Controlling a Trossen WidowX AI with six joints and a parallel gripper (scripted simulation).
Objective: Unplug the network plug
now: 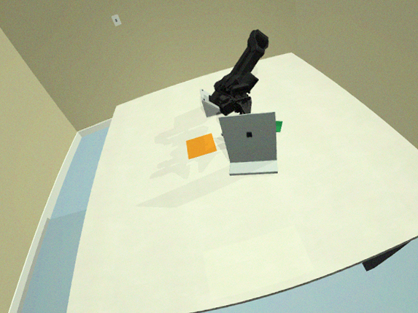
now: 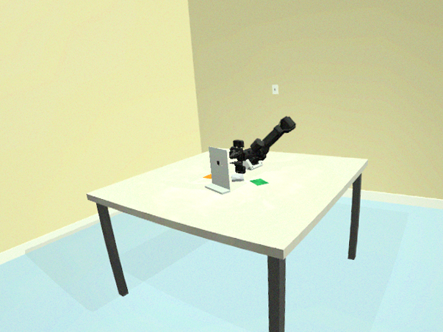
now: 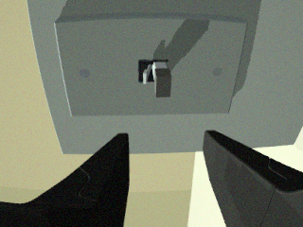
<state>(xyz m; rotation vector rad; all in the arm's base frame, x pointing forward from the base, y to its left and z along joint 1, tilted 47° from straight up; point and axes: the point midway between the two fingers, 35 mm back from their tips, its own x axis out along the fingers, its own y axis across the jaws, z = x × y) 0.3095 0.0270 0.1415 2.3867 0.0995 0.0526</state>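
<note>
Now: the network plug 6 cm ahead of my gripper tip and 1 cm to the right of it. From my gripper tip the other things lie so: orange square: 21 cm to the right, 14 cm below, 8 cm behind; then green square: 14 cm below, 12 cm behind, 10 cm to the left; then grey upright panel: 8 cm ahead, 4 cm below, 1 cm to the right.
</note>
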